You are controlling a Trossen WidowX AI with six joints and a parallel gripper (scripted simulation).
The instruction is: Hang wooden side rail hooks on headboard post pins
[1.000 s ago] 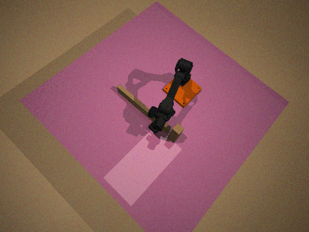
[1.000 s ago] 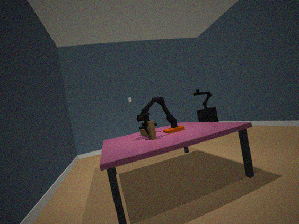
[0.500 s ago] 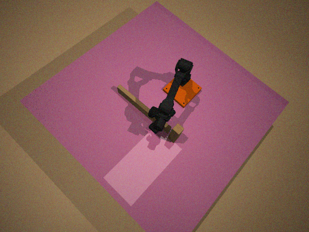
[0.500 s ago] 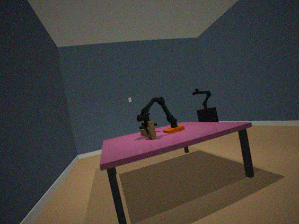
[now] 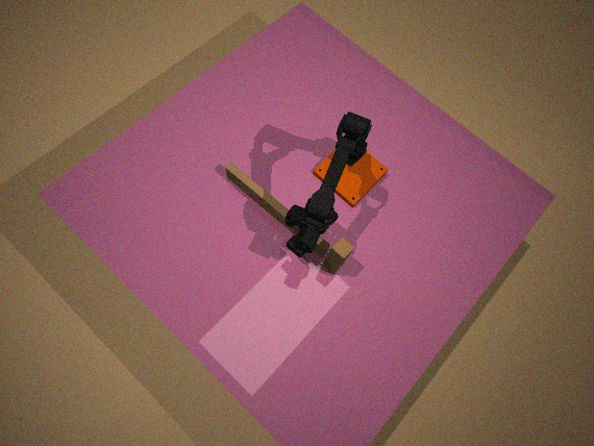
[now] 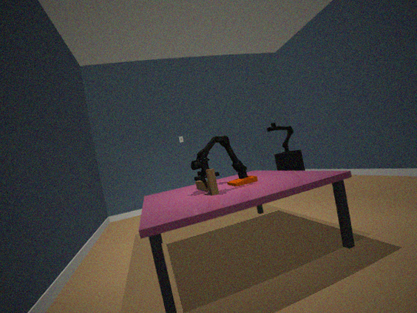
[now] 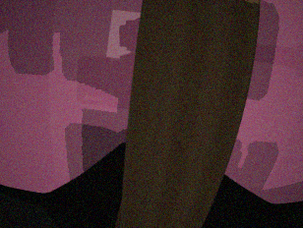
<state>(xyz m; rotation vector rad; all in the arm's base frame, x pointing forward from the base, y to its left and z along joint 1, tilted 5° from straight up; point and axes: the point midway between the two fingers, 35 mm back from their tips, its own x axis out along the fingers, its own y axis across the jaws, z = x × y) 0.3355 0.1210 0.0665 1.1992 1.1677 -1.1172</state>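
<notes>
Now: gripper tip 110 mm to the right of the headboard post and 40 mm below it.
</notes>
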